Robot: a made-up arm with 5 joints.
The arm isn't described. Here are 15 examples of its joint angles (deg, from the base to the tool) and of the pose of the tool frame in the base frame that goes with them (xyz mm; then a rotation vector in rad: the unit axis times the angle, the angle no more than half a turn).
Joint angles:
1: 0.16 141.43 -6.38 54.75 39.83
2: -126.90 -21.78 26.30 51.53 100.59
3: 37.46 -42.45 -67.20 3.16 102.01
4: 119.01 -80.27 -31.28 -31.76 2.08
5: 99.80 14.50 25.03 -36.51 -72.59
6: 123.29 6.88 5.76 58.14 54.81
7: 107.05 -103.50 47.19 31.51 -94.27
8: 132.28 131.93 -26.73 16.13 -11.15
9: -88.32 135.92 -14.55 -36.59 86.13
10: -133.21 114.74 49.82 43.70 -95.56
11: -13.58 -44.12 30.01 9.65 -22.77
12: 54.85 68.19 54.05 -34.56 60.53
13: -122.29 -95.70 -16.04 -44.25 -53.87
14: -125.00 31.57 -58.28 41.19 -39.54
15: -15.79 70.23 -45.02 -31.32 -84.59
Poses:
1: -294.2 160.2 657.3 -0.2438 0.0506 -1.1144
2: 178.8 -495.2 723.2 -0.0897 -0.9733 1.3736
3: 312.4 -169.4 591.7 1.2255 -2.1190 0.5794
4: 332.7 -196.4 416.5 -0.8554 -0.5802 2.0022
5: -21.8 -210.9 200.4 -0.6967 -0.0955 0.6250
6: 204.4 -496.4 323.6 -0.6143 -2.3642 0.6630
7: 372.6 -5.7 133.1 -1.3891 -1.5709 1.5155
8: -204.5 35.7 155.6 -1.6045 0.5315 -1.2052
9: -222.8 -394.1 556.7 0.9013 2.0382 -0.5727
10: -350.5 -465.3 560.8 1.5076 0.0168 1.8776
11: 314.2 69.1 730.3 0.9680 -2.1500 -0.8328
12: 111.5 151.9 367.3 0.7058 -0.8242 -2.7629
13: 227.8 -418.8 484.6 0.1456 -2.1775 -1.6636
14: 147.9 -98.0 746.3 1.2867 -1.5786 -1.1805
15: -129.7 -73.3 435.1 0.5973 -0.4809 1.4983
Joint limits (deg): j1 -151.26..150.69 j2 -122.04..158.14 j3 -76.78..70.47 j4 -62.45..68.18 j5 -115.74..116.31
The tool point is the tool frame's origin. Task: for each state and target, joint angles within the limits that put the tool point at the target. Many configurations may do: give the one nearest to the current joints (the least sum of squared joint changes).
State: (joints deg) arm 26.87 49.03 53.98 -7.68 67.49
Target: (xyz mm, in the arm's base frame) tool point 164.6 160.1 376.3
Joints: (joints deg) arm 38.84 44.77 50.91 -9.06 72.65
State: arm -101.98 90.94 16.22 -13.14 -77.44
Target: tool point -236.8 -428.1 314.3
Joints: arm -135.96 120.63 16.02 -35.91 -77.35
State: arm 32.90 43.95 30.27 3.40 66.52
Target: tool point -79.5 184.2 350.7
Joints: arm 32.00 88.28 -0.90 14.19 52.84
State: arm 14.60 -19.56 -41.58 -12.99 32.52
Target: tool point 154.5 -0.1 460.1
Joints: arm -11.33 -4.77 -23.80 -28.83 37.68
